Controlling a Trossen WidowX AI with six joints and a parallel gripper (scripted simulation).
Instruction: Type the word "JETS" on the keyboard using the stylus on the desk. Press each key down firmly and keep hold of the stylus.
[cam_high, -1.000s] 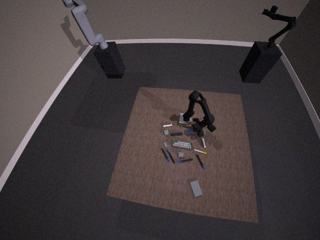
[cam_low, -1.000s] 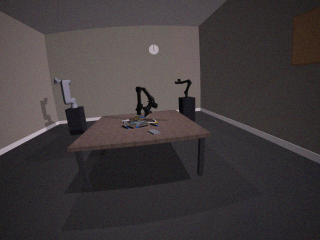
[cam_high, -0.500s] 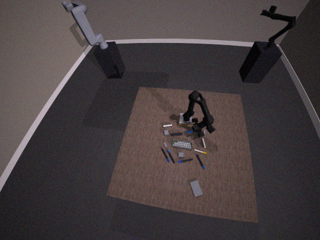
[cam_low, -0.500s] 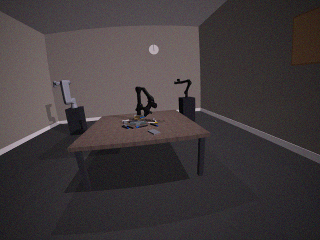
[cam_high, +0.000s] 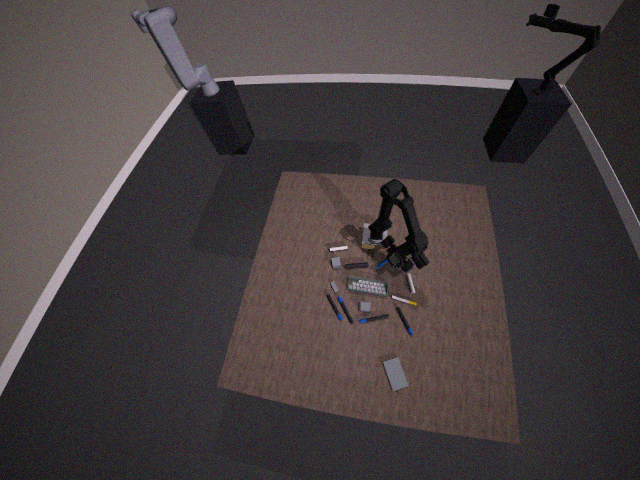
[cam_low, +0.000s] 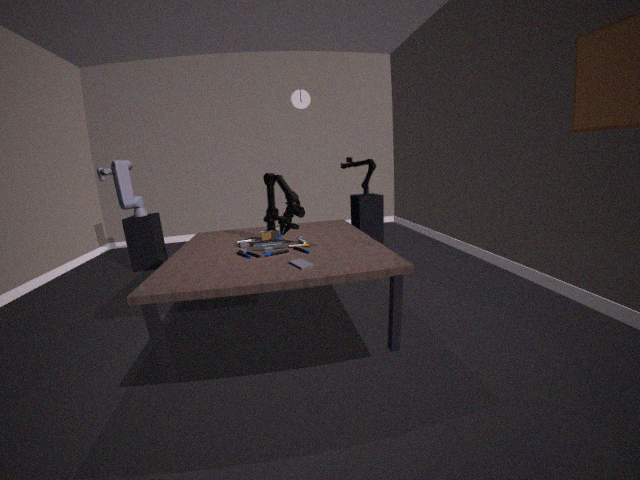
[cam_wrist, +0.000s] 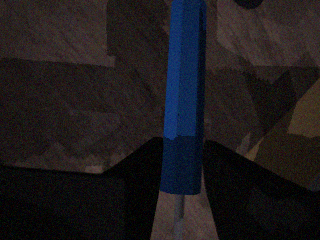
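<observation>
My gripper tip is now 16 cm to the left of the black bar, 4 cm short of it and 3 cm above it. Round my gripper tip: yellow marker (20 cm ahead, 9 cm to the left, 4 cm below); grey block (25 cm ahead, 11 cm to the right, 3 cm below); blue stylus (right at my gripper tip).
</observation>
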